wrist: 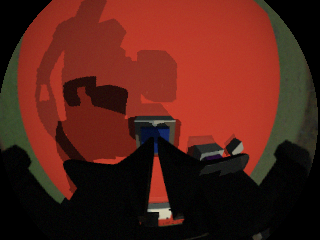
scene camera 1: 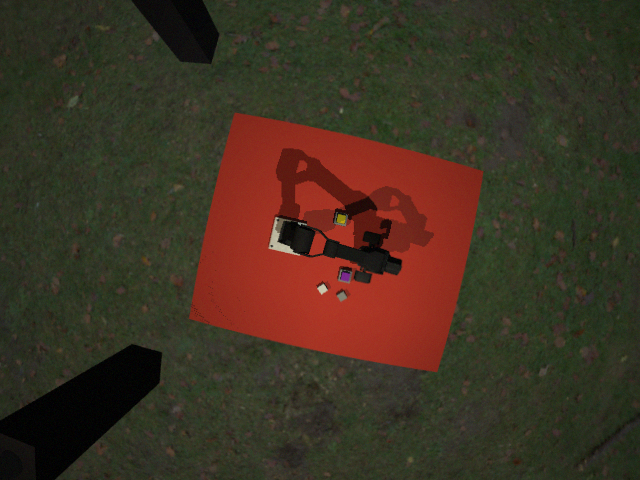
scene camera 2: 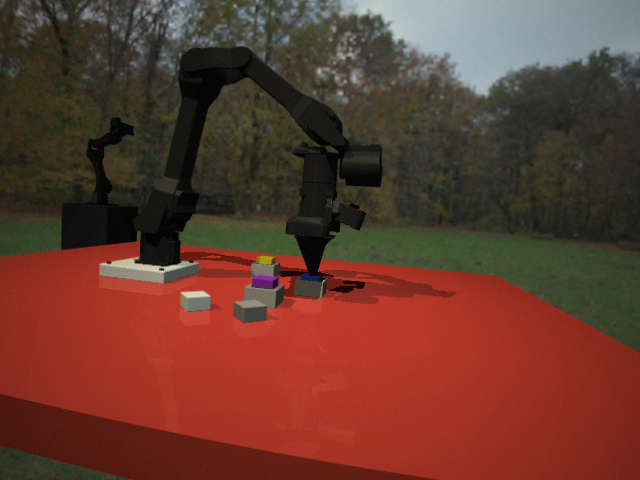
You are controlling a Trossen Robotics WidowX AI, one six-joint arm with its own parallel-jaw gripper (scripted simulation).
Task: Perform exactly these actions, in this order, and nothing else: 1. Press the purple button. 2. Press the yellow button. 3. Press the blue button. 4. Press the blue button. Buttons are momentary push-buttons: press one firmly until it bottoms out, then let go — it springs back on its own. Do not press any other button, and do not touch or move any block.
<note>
I see my gripper (scene camera 2: 313,275).
My gripper shows as well in the wrist view (wrist: 155,140).
</note>
